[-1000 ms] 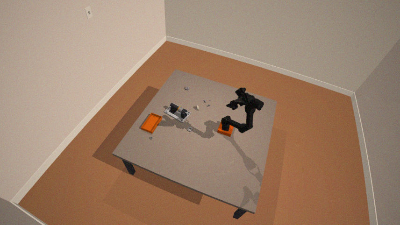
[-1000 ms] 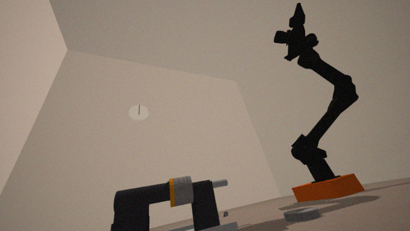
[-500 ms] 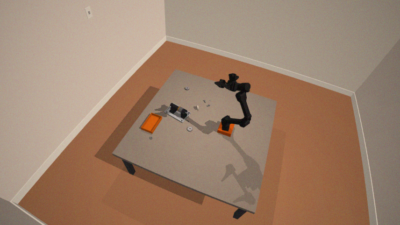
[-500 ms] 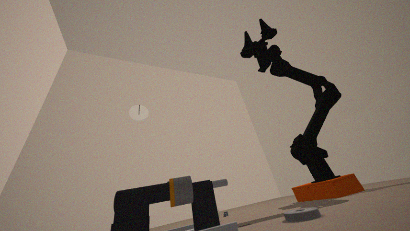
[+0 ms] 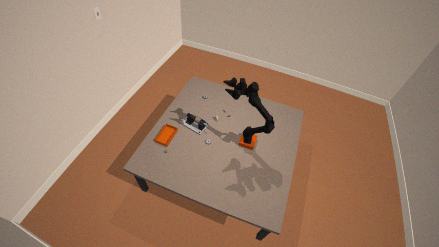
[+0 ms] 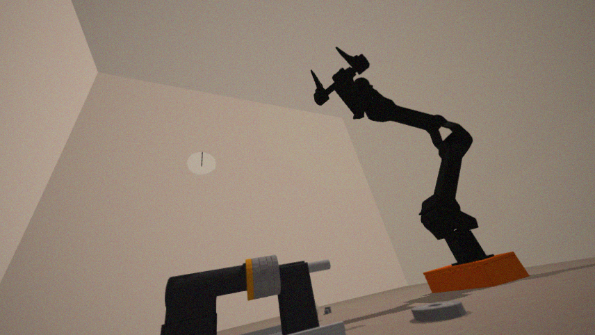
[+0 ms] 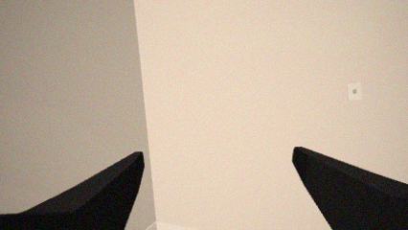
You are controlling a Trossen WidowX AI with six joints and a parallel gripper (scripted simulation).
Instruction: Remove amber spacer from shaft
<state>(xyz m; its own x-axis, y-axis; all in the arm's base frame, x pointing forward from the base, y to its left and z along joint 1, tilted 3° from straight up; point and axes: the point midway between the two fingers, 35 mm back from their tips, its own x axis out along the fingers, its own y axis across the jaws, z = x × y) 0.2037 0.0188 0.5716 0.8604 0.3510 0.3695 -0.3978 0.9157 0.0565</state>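
Right now my gripper tip is 190 mm short of the grey shaft, 70 mm to the left of it and 540 mm above it. Also, from my gripper tip: amber spacer 230 mm ahead, 80 mm to the right, 540 mm below; then orange tray 440 mm ahead, 130 mm to the left, 610 mm below; then grey ring 70 mm ahead, 70 mm to the left, 610 mm below.
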